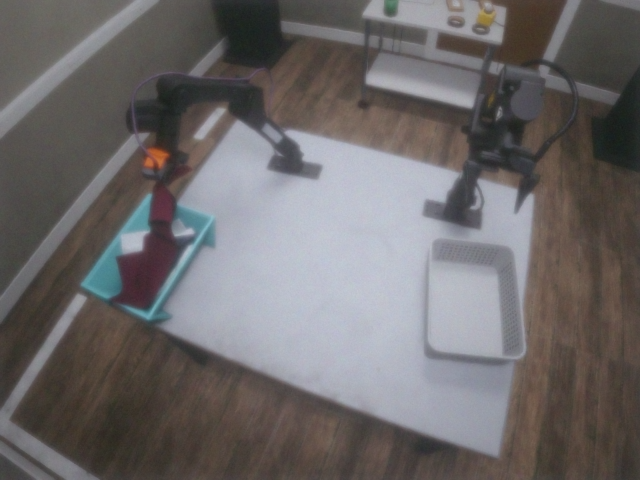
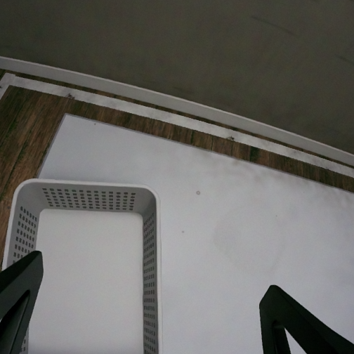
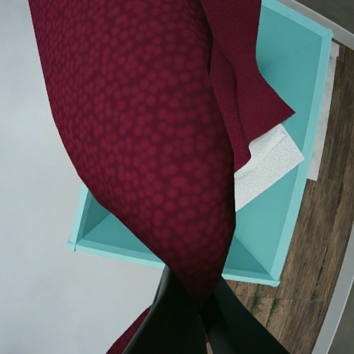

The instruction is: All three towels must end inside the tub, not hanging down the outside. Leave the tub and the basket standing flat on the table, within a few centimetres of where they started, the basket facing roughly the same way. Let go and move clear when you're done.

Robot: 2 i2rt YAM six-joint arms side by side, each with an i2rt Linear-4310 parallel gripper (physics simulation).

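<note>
My right gripper [image 1: 164, 180] [image 3: 183, 255] is shut on a dark red towel [image 1: 161, 206] [image 3: 145, 115] and holds it above the back end of the teal tub [image 1: 98, 268] [image 3: 295, 215]. The towel hangs down into the tub, and its lower part spreads toward the tub's front end. A white towel [image 1: 133, 241] [image 3: 270, 155] lies in the tub, partly under the red one. A greyish piece of cloth beside it is mostly hidden. The grey basket [image 1: 475, 356] [image 2: 159, 280] stands flat and empty. My left gripper [image 2: 158, 282] is open and empty, raised behind the basket.
The tub stands at the left edge of the white table [image 1: 310, 289] [image 2: 225, 215], the basket near its right edge. The two arm bases are at the table's back. A white cart [image 1: 423, 82] stands on the floor behind the table.
</note>
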